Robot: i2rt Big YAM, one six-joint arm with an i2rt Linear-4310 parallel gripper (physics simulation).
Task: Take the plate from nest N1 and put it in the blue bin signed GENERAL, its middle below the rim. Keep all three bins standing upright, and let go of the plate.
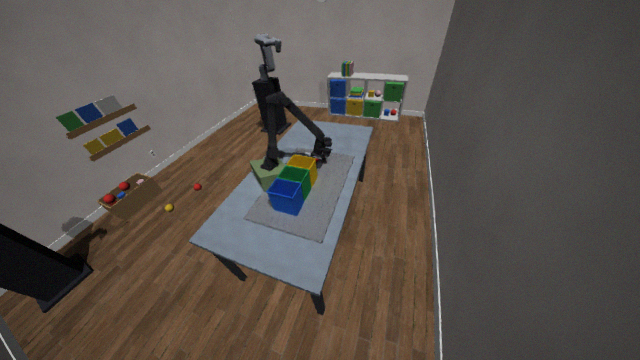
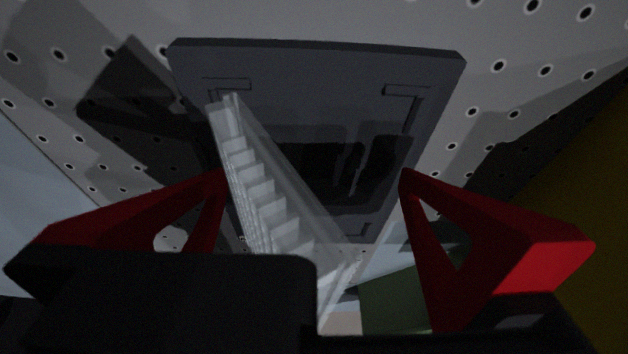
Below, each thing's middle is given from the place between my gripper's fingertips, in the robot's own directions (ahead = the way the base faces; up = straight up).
Right now the plate [image 2: 278, 213] is 2 cm behind my hand, 2 cm to the left of it and 3 cm above it. From my hand the other things lie so: blue bin [image 1: 286, 196] (3 cm ahead, 49 cm to the right, 7 cm above); dark nest [image 2: 321, 102] (2 cm behind, 2 cm below).
